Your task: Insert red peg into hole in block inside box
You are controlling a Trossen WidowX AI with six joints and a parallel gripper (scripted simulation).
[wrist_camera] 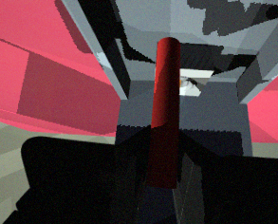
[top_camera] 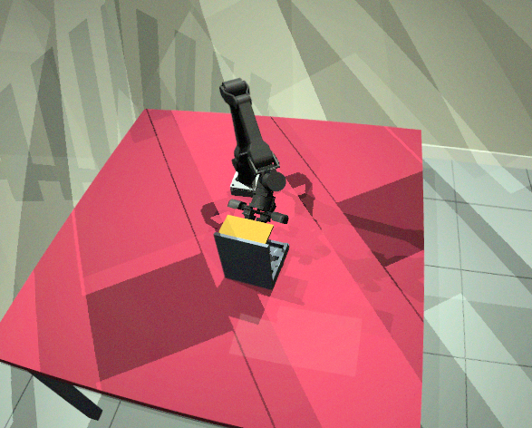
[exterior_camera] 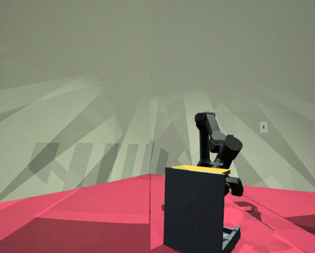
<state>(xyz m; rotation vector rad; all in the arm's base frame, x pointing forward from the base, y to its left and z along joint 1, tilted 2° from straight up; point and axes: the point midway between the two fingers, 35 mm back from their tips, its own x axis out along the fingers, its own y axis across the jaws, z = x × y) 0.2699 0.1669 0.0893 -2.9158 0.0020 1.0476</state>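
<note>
Now: the back wall 90 mm ahead of my gripper tip, 30 mm to the left of it and 10 mm above it. The rest, counted from my gripper tip: red peg (30 mm behind, 10 mm below); yellow roof (50 mm ahead, 20 mm to the left, 110 mm above).
</note>
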